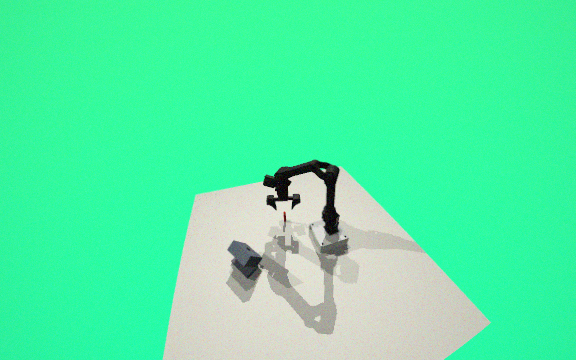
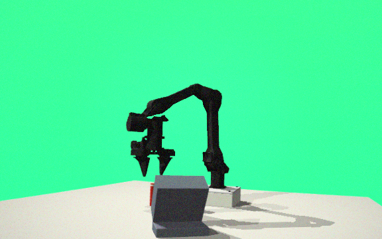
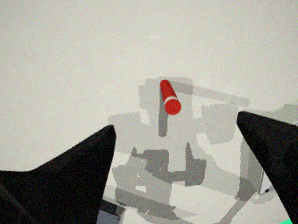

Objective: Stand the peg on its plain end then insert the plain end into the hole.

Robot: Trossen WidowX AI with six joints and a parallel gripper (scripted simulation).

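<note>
Right now my gripper tip is 50 mm above the red peg. Also, from my gripper tip: grey sloped panel (270 mm ahead, 180 mm to the left, 30 mm below).
</note>
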